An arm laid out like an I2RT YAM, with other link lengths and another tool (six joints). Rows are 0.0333 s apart.
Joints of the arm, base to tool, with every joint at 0 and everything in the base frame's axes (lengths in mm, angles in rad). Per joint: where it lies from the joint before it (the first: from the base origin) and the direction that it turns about. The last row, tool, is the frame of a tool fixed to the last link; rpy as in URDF.
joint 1: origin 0 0 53.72 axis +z
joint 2: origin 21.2 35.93 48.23 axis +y
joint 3: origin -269.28 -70.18 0 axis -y
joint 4: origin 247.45 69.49 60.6 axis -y
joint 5: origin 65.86 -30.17 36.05 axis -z
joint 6: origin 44.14 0 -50.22 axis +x
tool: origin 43 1 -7 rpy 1.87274 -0.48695 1.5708
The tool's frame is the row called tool.
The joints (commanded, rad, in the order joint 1, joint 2, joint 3, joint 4, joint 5, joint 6), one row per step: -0.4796, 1.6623, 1.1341, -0.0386, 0.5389, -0.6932; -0.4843, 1.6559, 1.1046, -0.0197, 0.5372, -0.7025; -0.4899, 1.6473, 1.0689, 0.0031, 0.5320, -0.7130; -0.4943, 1.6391, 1.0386, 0.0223, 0.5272, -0.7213; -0.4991, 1.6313, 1.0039, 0.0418, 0.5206, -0.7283; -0.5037, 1.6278, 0.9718, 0.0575, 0.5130, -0.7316; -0.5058, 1.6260, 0.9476, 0.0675, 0.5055, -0.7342; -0.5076, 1.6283, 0.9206, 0.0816, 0.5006, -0.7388; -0.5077, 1.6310, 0.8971, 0.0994, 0.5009, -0.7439
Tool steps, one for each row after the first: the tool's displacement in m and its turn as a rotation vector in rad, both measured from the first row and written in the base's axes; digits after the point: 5 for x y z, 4 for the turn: -0.00435, 0.00027, -0.00592, -0.0010, 0.0106, 0.0010; -0.00959, 0.00094, -0.01281, -0.0007, 0.0214, 0.0047; -0.01412, 0.00179, -0.01833, -0.0004, 0.0292, 0.0082; -0.01938, 0.00307, -0.02549, 0.0036, 0.0395, 0.0124; -0.02425, 0.00439, -0.03367, 0.0122, 0.0513, 0.0158; -0.02773, 0.00604, -0.04031, 0.0208, 0.0621, 0.0213; -0.03140, 0.00771, -0.04873, 0.0289, 0.0775, 0.0259; -0.03424, 0.00920, -0.05551, 0.0309, 0.0888, 0.0282
